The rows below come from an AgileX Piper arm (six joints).
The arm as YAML. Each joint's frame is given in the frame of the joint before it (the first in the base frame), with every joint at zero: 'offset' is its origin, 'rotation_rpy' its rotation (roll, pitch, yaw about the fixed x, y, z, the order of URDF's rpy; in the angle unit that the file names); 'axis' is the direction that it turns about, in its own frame. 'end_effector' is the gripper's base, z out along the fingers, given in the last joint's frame.
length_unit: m
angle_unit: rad
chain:
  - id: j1
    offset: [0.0, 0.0, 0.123]
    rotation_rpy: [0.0, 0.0, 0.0]
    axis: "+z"
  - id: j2
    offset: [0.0, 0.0, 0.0]
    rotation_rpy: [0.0, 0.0, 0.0]
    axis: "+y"
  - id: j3
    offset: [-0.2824, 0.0, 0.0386]
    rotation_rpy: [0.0, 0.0, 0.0]
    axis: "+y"
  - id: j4
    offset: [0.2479, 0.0, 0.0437]
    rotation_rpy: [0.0, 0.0, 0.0]
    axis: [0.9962, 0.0, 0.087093]
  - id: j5
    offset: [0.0, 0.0, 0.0]
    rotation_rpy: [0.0, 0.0, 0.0]
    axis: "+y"
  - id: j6
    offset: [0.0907, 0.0, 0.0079]
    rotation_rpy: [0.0, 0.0, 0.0]
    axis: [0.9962, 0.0, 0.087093]
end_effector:
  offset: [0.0, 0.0, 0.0]
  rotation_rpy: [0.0, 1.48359, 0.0]
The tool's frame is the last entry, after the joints.
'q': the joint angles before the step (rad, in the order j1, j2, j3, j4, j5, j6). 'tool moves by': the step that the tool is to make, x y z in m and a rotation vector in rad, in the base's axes. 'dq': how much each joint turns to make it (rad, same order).
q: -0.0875, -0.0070, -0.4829, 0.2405, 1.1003, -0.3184
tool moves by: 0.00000, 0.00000, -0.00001, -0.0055, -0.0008, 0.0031
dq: 0.0001, 0.0000, 0.0000, 0.0000, 0.0000, -0.0063
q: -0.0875, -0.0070, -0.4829, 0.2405, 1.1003, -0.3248
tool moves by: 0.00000, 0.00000, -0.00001, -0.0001, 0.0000, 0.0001
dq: 0.0000, 0.0000, 0.0000, 0.0000, 0.0000, -0.0001
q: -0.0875, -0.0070, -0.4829, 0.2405, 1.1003, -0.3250
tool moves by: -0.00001, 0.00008, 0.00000, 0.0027, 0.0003, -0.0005
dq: 0.0000, 0.0000, 0.0000, 0.0010, 0.0001, 0.0022
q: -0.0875, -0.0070, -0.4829, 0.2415, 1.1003, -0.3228
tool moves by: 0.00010, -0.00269, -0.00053, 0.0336, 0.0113, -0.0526
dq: 0.0000, 0.0000, 0.0001, -0.0338, 0.0000, 0.0712
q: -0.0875, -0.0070, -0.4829, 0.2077, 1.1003, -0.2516
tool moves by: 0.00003, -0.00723, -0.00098, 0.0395, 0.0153, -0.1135
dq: 0.0000, 0.0000, 0.0001, -0.0899, -0.0004, 0.1317
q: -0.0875, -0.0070, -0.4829, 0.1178, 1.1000, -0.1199
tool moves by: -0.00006, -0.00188, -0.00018, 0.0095, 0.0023, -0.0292
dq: 0.0000, -0.0001, 0.0000, -0.0233, 0.0000, 0.0333
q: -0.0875, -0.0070, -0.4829, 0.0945, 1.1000, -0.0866
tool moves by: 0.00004, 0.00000, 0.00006, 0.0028, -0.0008, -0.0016
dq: 0.0000, 0.0000, 0.0000, 0.0001, -0.0008, 0.0032
